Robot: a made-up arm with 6 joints. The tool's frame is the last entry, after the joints. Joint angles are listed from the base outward.
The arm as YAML. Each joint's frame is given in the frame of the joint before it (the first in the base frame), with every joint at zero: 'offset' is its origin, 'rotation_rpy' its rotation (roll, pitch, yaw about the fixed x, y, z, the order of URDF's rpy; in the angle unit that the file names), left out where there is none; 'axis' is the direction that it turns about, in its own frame. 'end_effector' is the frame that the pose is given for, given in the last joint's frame.
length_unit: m
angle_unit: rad
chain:
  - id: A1
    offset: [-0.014, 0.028, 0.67]
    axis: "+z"
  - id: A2
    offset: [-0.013, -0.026, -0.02]
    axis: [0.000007, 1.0, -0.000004]
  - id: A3
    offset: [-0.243, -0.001, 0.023]
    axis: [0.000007, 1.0, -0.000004]
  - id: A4
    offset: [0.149, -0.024, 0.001]
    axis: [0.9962, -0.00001, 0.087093]
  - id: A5
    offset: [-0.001, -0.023, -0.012]
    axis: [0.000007, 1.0, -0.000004]
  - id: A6
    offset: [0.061, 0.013, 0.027]
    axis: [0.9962, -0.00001, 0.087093]
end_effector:
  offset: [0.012, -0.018, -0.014]
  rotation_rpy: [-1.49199, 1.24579, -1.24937]
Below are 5 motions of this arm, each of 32 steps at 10 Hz.
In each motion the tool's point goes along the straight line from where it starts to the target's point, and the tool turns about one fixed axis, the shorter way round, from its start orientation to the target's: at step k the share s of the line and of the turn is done. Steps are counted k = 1, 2, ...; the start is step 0. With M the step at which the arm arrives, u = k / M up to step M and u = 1 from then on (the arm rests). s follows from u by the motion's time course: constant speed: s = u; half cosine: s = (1 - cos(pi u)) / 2; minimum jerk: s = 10 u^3 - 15 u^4 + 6 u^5.
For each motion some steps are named. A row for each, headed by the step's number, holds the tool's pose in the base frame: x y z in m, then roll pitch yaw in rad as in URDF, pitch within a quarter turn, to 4 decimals.
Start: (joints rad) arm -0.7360 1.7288 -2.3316 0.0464 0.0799 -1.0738
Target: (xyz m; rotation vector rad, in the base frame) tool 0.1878 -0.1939 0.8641 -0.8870 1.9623 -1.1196
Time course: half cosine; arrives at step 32
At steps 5, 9, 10, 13, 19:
5: 0.0989 -0.1823 1.0175 -1.2440 0.1826 -2.1503
9: 0.1106 -0.1838 0.9974 -1.3397 0.1888 -2.1462
10: 0.1143 -0.1843 0.9909 -1.3702 0.1909 -2.1451
13: 0.1268 -0.1860 0.9693 -1.4729 0.1981 -2.1416
19: 0.1543 -0.1895 0.9220 -1.6981 0.2148 -2.1368

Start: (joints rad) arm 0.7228 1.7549 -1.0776 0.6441 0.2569 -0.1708
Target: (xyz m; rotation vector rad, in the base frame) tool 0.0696 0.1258 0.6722 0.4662 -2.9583 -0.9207
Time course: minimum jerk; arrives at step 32
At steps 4, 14, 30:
4: 0.1838 0.1208 0.7221 2.5895 0.7470 -2.6316
14: 0.1411 0.1227 0.7035 2.5531 0.4984 -2.7271
30: 0.0699 0.1258 0.6723 2.5496 0.0811 -2.8528

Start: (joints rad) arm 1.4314 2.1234 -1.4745 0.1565 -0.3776 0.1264
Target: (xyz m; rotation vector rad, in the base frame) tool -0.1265 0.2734 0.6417 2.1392 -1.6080 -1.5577
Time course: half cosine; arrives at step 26
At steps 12, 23, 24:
12: 0.0054 0.3053 0.6933 2.6130 1.1066 -1.7366
23: -0.1189 0.2753 0.6447 2.3152 0.7568 -1.6408
24: -0.1231 0.2742 0.6430 2.3061 0.7453 -1.6357

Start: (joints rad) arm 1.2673 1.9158 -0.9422 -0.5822 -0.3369 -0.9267
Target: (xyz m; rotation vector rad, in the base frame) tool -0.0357 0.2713 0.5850 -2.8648 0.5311 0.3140
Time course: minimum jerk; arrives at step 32
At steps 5, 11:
5: 0.1114 0.2511 0.7298 -2.4326 -0.0575 -0.0218
11: 0.0817 0.2552 0.7006 -2.5319 0.0170 -0.0727

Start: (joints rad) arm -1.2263 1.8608 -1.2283 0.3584 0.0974 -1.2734
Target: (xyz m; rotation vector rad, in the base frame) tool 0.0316 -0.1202 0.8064 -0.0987 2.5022 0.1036
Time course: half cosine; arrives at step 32
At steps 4, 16, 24, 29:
4: -0.0022 -0.2451 0.7555 -2.5148 0.3209 -2.9669
16: 0.0140 -0.1851 0.7799 -2.8268 0.4817 -2.9894
24: 0.0265 -0.1392 0.7986 -3.0886 0.5953 -3.0478
29: 0.0308 -0.1230 0.8053 3.0954 0.6317 -3.0780

